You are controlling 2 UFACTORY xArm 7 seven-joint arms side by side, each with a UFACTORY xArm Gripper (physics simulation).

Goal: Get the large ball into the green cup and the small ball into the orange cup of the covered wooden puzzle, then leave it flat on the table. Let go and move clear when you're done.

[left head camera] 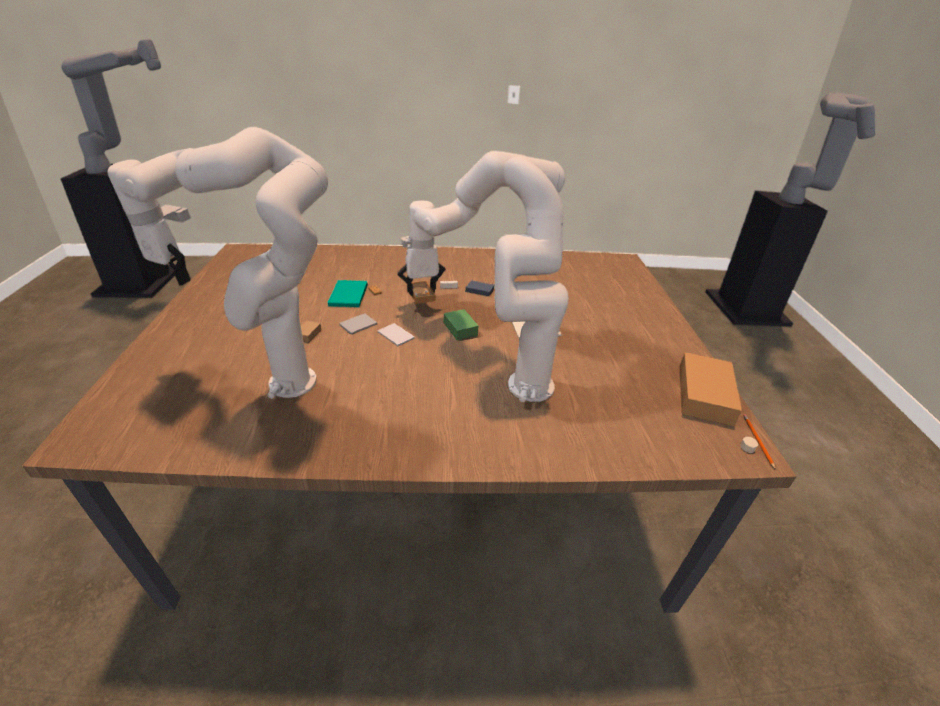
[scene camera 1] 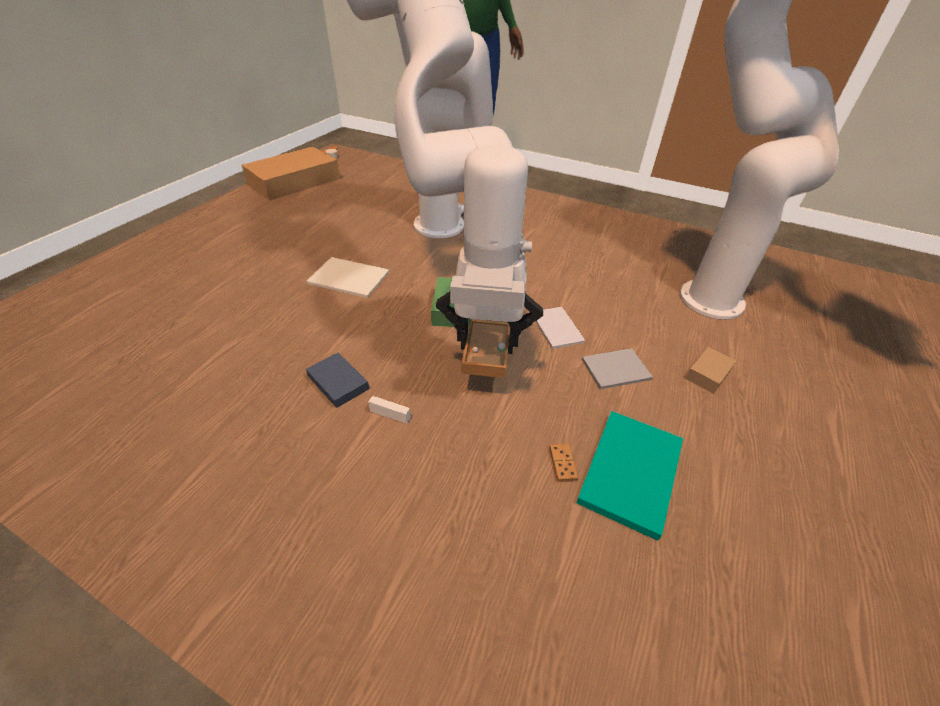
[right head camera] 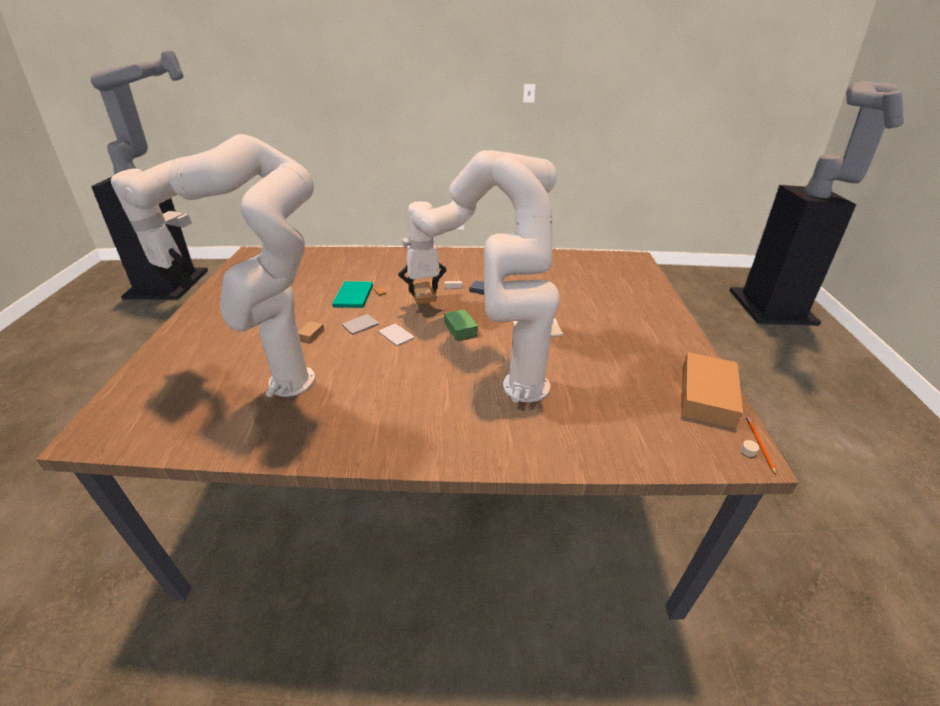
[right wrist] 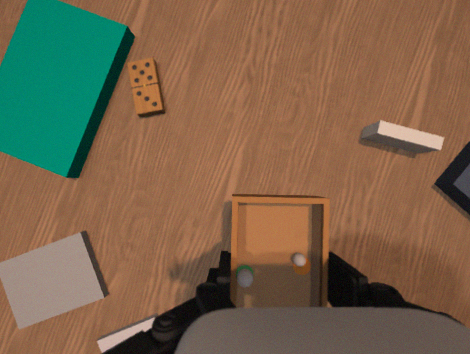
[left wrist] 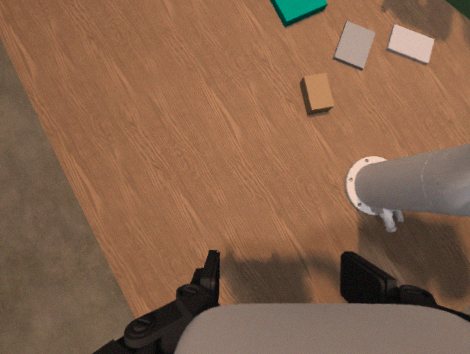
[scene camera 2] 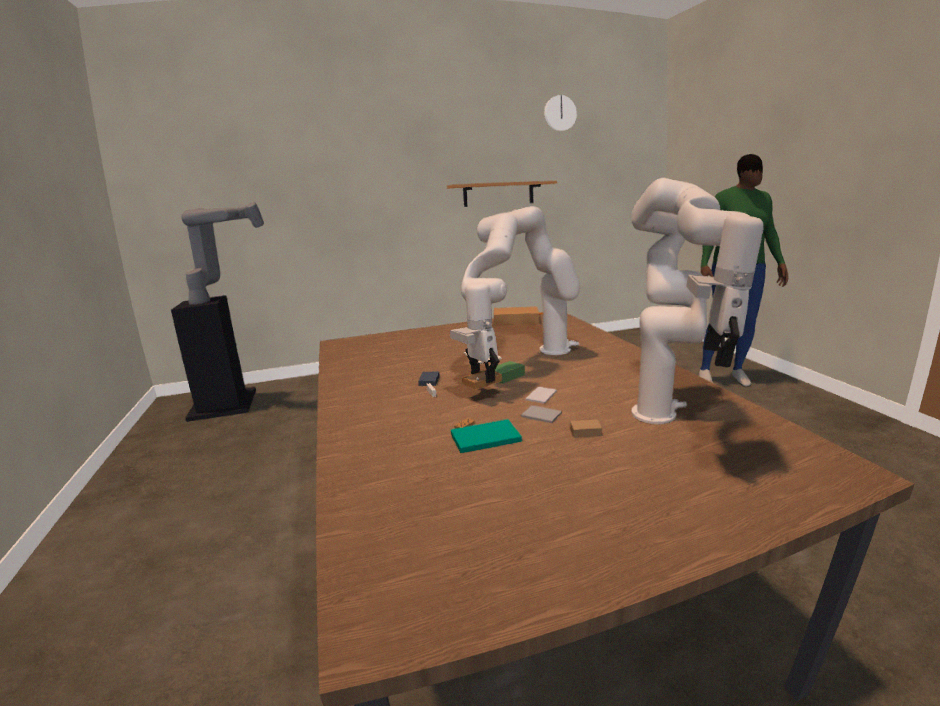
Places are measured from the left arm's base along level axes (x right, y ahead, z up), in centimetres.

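Pixels of known places: left gripper, fingertip midpoint: (left head camera: 174, 279) (right head camera: 178, 282) (left wrist: 279, 271) (scene camera 2: 716, 357); right gripper, fingertip midpoint: (left head camera: 421, 292) (scene camera 1: 487, 346) (right head camera: 423, 292) (right wrist: 275, 271) (scene camera 2: 483, 378); left arm's base, link origin: (left head camera: 293, 382) (scene camera 1: 711, 300) (right head camera: 292, 381) (left wrist: 371, 185) (scene camera 2: 653, 414); right arm's base, link origin: (left head camera: 530, 386) (scene camera 1: 439, 225) (right head camera: 526, 386) (scene camera 2: 555, 350).
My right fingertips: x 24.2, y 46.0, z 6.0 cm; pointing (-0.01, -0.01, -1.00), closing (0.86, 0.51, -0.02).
Ahead of a thing's pixels: the offset from my right fingertips to its top centre. "pt": to the spot under its first point.
The wooden puzzle {dx -0.2, dy +0.3, dz +1.2 cm} (left head camera: 423, 298) (right head camera: 424, 298) (scene camera 1: 484, 370) (scene camera 2: 471, 380) (right wrist: 280, 225) is a shallow open-looking tray; its cover is hard to see. My right gripper (scene camera 1: 487, 341) (right wrist: 275, 271) is shut on its sides and holds it a little above the table. In the right wrist view the large ball {dx -1.7, dy -1.7, dz +0.4 cm} (right wrist: 244, 279) overlaps the lower part of the green cup {pt dx -2.3, dy -0.6, dz +0.9 cm} (right wrist: 245, 268). The small ball {dx +1.2, dy +1.6, dz +0.1 cm} (right wrist: 299, 259) overlaps the upper part of the orange cup {pt dx +1.2, dy +1.3, dz +0.9 cm} (right wrist: 302, 269). Whether either ball is seated, I cannot tell. My left gripper (scene camera 2: 727, 351) (left wrist: 279, 271) is open and empty, high over the table.
A green block {dx +15.0, dy -9.8, dz -2.4 cm} (left head camera: 460, 324) (scene camera 2: 510, 371) stands close to the puzzle. A teal slab {dx -27.3, dy +2.9, dz -4.5 cm} (scene camera 1: 634, 474), a domino {dx -19.1, dy +7.7, dz -5.0 cm} (scene camera 1: 563, 462), a white bar {dx +6.0, dy +16.5, dz -3.7 cm} (scene camera 1: 389, 408), a dark block {dx +17.3, dy +17.1, dz -4.2 cm} (scene camera 1: 337, 378) and flat grey and pink pieces {dx -17.1, dy -14.6, dz -5.3 cm} (scene camera 1: 617, 367) {dx -3.7, dy -17.8, dz -5.3 cm} (scene camera 1: 560, 326) lie around.
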